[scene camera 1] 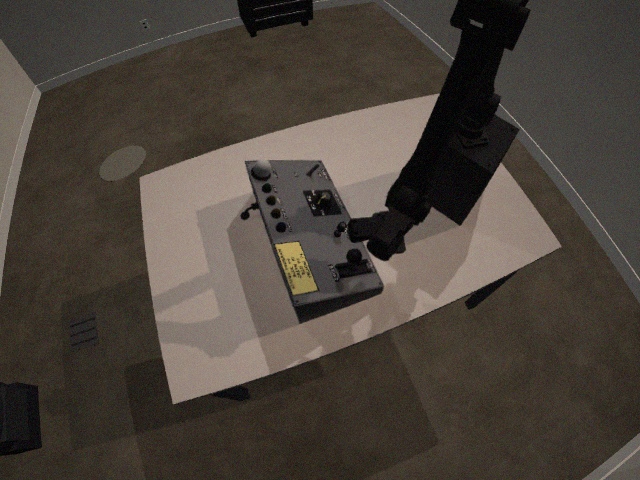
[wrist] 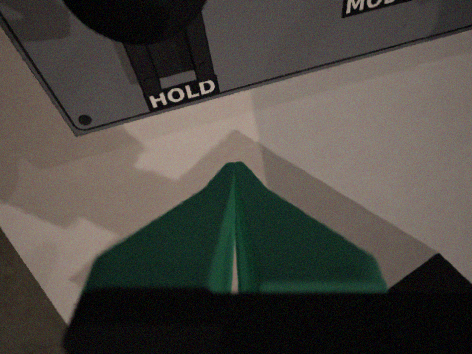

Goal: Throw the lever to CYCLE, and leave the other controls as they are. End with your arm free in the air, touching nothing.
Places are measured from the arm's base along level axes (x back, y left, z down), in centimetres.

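Pixels of known places: gripper, between the fingertips: [wrist: 235, 177]; arm's base, origin of its link: [scene camera 1: 468, 131].
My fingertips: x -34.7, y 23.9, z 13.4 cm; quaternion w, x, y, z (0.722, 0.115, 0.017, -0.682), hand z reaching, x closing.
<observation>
Ahead of a thing's pixels: the offset from my fingertips to its top centre. "*": to the spot under its first point.
The grey control panel [scene camera 1: 315, 232] [wrist: 280, 55] lies on the table. Its lever has a round black knob @(dx -6.6, dy +2.2, dz -2.9 cm) [scene camera 1: 354, 255] [wrist: 140, 15] standing over a dark slot @(* dx -8.2, dy +2.2, dz +6.8 cm) [scene camera 1: 347, 269] [wrist: 172, 55]. The HOLD label @(* dx -0.6, dy +1.2, dz +10.1 cm) [wrist: 183, 94] is at the slot end nearest the panel edge in the wrist view. The CYCLE label cannot be read, and the lever's exact position is unclear. My gripper [wrist: 235, 177] is shut and empty, over the table beside the panel's HOLD edge, apart from the knob. In the scene view the arm hides its green fingertips.
The panel also bears a small toggle @(dx -7.7, dy -9.8, dz +3.0 cm) [scene camera 1: 340, 228], a rotary selector @(dx -9.4, dy -21.6, dz +3.7 cm) [scene camera 1: 323, 199], a row of round buttons @(* dx -24.3, dy -15.3, dz -0.4 cm) [scene camera 1: 276, 213], a pale dome @(* dx -26.5, dy -30.2, dz -2.7 cm) [scene camera 1: 261, 169] and a yellow notice @(* dx -21.7, dy +1.2, dz +1.2 cm) [scene camera 1: 296, 267]. A small crank @(* dx -33.7, dy -28.0, dz +13.6 cm) [scene camera 1: 248, 211] sticks out from its far side. The arm's dark base block [scene camera 1: 460, 180] stands behind the gripper.
</observation>
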